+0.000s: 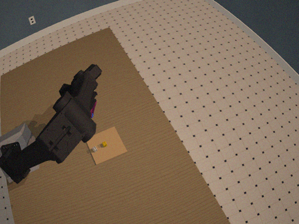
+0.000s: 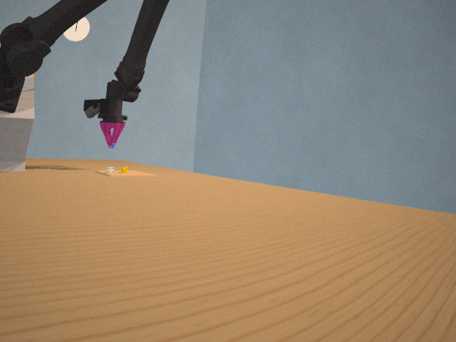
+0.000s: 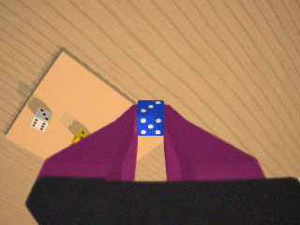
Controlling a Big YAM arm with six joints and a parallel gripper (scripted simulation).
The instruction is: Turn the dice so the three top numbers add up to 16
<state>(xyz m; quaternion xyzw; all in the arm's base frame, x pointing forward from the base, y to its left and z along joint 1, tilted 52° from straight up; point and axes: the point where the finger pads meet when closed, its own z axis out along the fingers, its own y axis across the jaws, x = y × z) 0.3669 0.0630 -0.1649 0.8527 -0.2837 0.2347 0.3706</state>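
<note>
Right now the yellow die is 110 mm to the right of my hand, 70 mm below it and 10 mm ahead of it. Also, from my hand: mat 110 mm to the right, 80 mm below, 10 mm ahead; then white die 120 mm to the right, 70 mm below, 30 mm behind; then blue die 10 mm below.
</note>
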